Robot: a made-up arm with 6 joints.
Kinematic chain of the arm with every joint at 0, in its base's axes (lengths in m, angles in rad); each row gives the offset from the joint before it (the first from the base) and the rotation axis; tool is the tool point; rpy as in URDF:
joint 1: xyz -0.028 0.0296 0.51 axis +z
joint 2: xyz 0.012 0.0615 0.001 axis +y
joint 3: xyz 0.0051 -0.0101 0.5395 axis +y
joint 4: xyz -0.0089 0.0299 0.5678 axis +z
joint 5: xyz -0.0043 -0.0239 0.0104 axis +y
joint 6: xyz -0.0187 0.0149 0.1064 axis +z
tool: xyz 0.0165 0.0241 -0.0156 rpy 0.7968 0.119 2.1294
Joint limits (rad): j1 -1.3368..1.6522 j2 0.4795..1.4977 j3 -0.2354..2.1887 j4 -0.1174..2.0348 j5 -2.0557..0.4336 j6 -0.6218..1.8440
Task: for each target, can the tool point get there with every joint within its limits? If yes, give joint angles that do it. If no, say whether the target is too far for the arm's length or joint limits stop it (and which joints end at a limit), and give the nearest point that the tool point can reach.
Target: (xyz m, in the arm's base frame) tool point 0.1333 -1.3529 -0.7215
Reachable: no: too far | nearest point 0.2360 -0.8553 -0.0206 | short by 0.866 m
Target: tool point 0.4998 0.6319 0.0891
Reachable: yes | joints 0.7490 1.2074 1.5470 1.0654 0.0078 0.1223
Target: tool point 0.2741 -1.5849 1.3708
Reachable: no: too far | nearest point 0.2782 -1.0165 1.0794 | short by 0.639 m
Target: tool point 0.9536 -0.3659 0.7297
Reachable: yes | joints -0.4069 1.0104 0.8154 0.7147 -1.5664 -0.3334
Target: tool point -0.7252 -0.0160 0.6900
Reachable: no: joint limits stop it (at a limit: joint 1, joint 2, joint 3, joint 4, joint 5) | nearest point -0.1768 0.5807 0.5729 | short by 0.819 m
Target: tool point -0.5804 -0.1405 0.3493
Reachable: no: joint limits stop it (at a limit: joint 1, joint 2, joint 3, joint 4, joint 6) | nearest point 0.0132 -0.1959 0.0870 | short by 0.651 m
